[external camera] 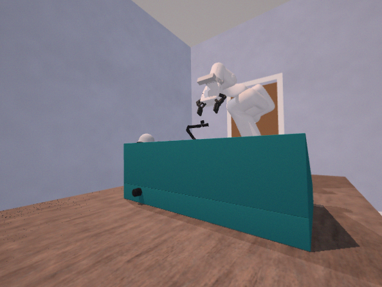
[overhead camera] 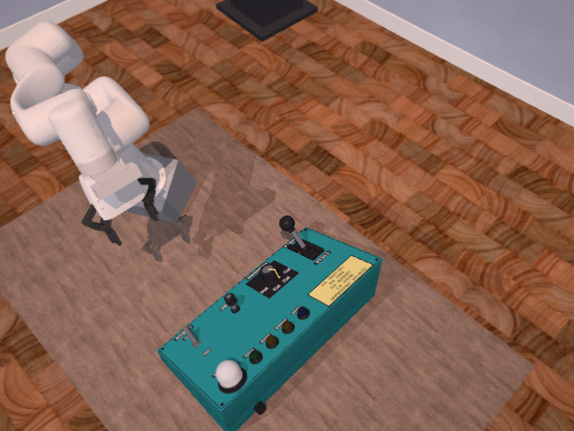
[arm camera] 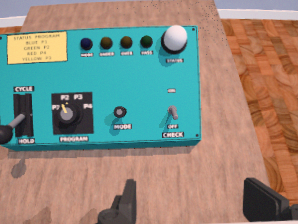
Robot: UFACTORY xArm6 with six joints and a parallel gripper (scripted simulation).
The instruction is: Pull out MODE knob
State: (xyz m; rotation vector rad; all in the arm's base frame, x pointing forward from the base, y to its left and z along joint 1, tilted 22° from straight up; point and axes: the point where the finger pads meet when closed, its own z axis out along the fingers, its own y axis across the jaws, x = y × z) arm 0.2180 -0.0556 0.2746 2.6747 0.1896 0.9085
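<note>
Now: hand 17 cm short of the mode knob, 10 cm to the right of it and 22 cm above it. From my hand the other things lie so: program dial: 18 cm ahead, 23 cm to the left, 22 cm below; then toggle switch: 18 cm ahead, 2 cm to the right, 23 cm below; then black-ball lever: 13 cm ahead, 34 cm to the left, 21 cm below.
</note>
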